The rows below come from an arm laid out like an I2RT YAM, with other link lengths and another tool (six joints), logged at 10 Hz.
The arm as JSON. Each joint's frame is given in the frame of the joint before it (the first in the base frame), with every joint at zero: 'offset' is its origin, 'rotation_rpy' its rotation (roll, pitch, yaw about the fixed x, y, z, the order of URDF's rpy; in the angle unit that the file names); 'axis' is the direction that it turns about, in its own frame. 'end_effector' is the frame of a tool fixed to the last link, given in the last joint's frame.
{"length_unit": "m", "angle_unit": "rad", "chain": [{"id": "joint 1", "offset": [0.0, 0.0, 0.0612], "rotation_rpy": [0.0, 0.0, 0.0], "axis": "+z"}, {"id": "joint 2", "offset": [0.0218, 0.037, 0.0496], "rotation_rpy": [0.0, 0.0, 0.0], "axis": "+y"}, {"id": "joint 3", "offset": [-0.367, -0.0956, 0.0], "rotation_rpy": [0.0, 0.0, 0.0], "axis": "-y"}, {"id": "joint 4", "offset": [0.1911, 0.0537, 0.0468], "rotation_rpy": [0.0, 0.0, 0.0], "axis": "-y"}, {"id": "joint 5", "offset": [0.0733, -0.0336, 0.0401], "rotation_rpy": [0.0, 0.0, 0.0], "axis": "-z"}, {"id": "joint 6", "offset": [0.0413, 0.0, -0.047], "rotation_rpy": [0.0, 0.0, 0.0], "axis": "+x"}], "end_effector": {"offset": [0.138, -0.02, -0.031], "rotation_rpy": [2.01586, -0.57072, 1.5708]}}
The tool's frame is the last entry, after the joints.
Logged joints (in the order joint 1, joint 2, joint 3, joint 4, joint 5, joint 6), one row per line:
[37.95, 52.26, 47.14, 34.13, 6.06, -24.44]
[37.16, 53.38, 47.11, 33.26, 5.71, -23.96]
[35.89, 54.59, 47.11, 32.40, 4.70, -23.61]
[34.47, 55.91, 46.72, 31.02, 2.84, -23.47]
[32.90, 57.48, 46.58, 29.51, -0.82, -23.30]
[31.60, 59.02, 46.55, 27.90, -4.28, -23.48]
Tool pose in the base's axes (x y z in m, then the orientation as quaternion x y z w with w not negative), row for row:
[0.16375, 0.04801, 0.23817, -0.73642, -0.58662, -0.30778, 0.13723]
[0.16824, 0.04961, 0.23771, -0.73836, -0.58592, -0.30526, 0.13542]
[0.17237, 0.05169, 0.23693, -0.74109, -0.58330, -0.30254, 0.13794]
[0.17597, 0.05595, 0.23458, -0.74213, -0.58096, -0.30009, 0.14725]
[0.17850, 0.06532, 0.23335, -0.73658, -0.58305, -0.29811, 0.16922]
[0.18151, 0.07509, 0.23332, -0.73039, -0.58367, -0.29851, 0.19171]
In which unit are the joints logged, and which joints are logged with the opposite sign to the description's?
The joints are logged in degrees. Opposite sign: joint 4, joint 6.
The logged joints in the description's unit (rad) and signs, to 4 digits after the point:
[0.6624, 0.9121, 0.8227, -0.5957, 0.1058, 0.4266]
[0.6486, 0.9317, 0.8222, -0.5805, 0.0997, 0.4182]
[0.6264, 0.9528, 0.8222, -0.5655, 0.0820, 0.4121]
[0.6016, 0.9758, 0.8154, -0.5414, 0.0496, 0.4096]
[0.5742, 1.0032, 0.8130, -0.5150, -0.0143, 0.4067]
[0.5515, 1.0301, 0.8125, -0.4869, -0.0747, 0.4098]

